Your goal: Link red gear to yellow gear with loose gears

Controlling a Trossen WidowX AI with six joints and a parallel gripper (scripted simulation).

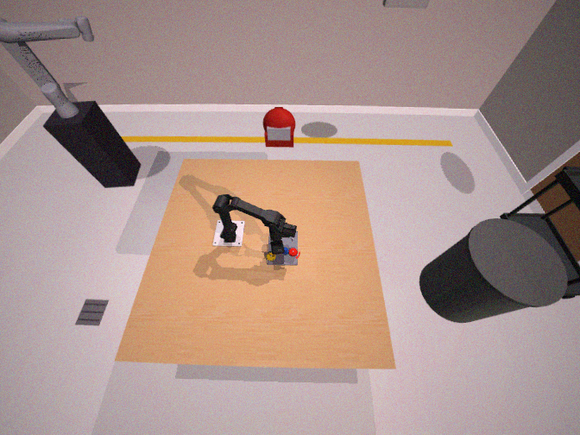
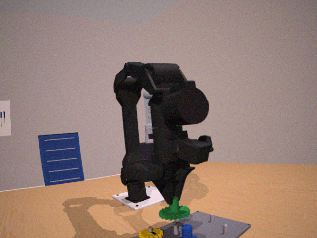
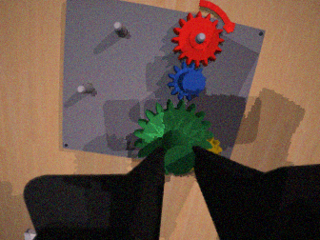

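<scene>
Right now the green gear is 1 cm below my gripper tip. Also, from my gripper tip: blue gear 6 cm below, 5 cm ahead, 2 cm to the right; yellow gear 7 cm below, 4 cm to the right, 4 cm behind; red gear 9 cm ahead, 7 cm below, 2 cm to the right.
</scene>
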